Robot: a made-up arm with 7 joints.
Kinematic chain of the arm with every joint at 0, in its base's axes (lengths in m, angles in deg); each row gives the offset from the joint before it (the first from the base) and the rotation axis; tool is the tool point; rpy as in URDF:
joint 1: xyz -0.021 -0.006 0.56 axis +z
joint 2: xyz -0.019 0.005 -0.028 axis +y
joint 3: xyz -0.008 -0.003 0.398 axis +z
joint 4: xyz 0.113 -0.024 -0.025 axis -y
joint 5: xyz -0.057 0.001 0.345 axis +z
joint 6: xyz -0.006 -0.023 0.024 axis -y
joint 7: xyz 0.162 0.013 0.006 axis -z
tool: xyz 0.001 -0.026 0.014 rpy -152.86 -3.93 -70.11
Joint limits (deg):
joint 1: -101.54..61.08
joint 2: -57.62..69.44
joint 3: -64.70..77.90
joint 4: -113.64..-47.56
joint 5: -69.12..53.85
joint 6: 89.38..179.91
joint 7: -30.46..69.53
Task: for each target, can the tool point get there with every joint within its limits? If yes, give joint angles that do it. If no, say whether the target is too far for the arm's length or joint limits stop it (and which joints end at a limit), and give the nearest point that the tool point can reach.
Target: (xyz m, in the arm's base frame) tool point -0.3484 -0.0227 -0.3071
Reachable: no: joint limits stop it (at a limit: joint 1, joint 2, joint 4, joint 5, joint 6, joint 7) | nearest point -0.3162 -0.3227 0.0547 | short by 0.471 m
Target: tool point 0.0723 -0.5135 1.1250
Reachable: yes | joints 13.41 -38.69 -50.01 -92.14 -11.66 99.46 17.15
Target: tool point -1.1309 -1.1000 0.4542
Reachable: no: too far | nearest point -0.6091 -0.6754 0.5424 | short by 0.678 m
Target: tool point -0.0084 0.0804 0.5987
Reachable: no: joint limits stop it (at a limit: joint 1, joint 4, joint 5, joint 6, joint 7) | nearest point 0.0895 0.4686 0.8551 | short by 0.475 m
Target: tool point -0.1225 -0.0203 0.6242
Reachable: no: joint limits stop it (at a limit: joint 1, joint 4, joint 5, joint 6, joint 7) | nearest point -0.4435 -0.1344 0.9287 | short by 0.457 m
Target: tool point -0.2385 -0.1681 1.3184
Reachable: yes | joints -67.25 -20.73 -24.78 -69.74 11.72 151.63 20.15
